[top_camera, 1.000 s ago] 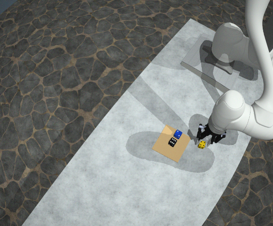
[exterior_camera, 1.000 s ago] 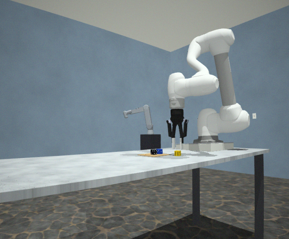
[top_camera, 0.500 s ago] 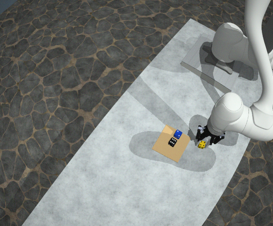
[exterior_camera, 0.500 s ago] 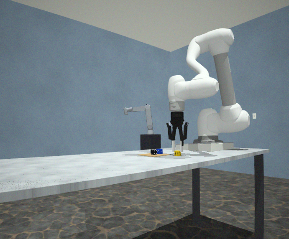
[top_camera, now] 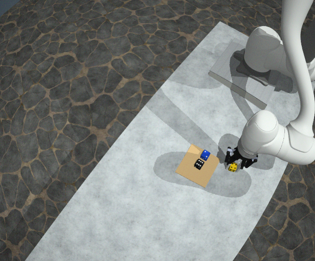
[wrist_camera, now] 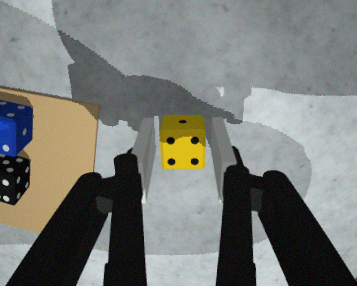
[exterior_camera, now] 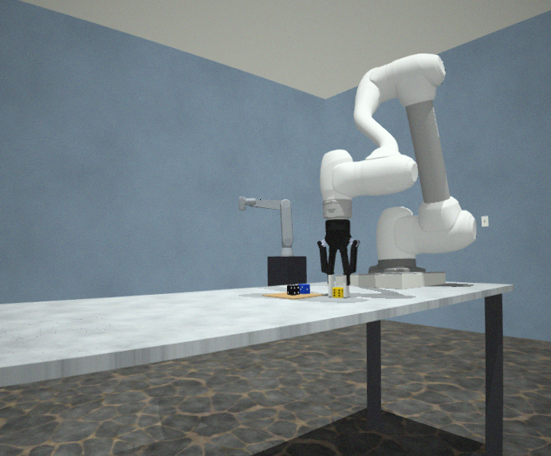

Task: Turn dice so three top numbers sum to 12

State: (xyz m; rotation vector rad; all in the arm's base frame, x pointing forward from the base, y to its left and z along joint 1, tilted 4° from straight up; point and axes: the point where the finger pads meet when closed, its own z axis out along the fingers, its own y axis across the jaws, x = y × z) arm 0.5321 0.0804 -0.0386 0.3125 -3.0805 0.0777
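The yellow die lies 20 mm below my hand. Round my hand: black die (60 mm ahead, 140 mm to the right, 20 mm below); then blue die (10 mm ahead, 130 mm to the right, 20 mm below); then tan mat (60 mm ahead, 140 mm to the right, 30 mm below).
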